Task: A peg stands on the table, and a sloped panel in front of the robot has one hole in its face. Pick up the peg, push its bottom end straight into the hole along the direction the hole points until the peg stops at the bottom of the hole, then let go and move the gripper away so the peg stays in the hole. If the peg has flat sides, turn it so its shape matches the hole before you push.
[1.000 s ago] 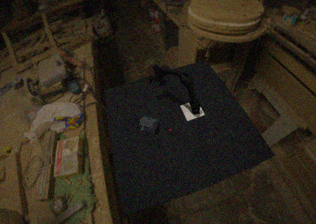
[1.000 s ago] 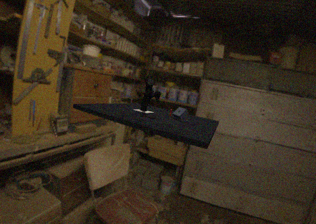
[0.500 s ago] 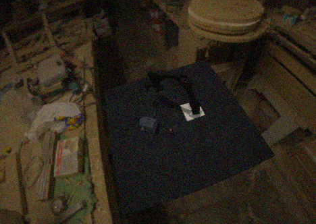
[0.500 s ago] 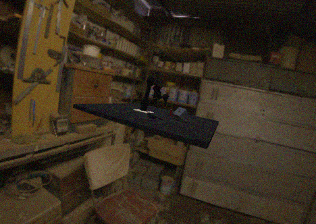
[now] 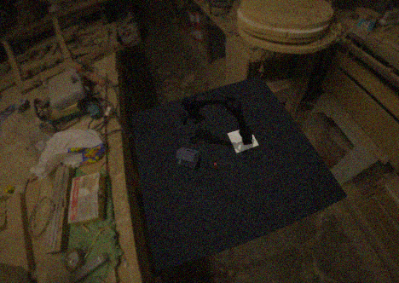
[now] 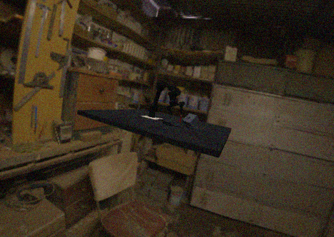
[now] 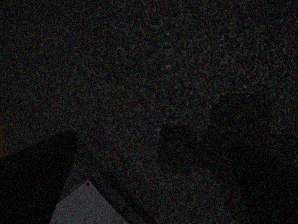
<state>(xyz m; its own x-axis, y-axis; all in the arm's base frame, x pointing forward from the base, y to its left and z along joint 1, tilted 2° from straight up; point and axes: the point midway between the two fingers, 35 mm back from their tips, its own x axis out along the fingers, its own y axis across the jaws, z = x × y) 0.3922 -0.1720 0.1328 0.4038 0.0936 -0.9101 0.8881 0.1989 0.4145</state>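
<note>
My gripper tip is now 130 mm past the red peg, 340 mm to the right of it and 60 mm above it. Round my gripper tip: grey sloped panel: 50 mm ahead, 220 mm to the left, 40 mm below.
</note>
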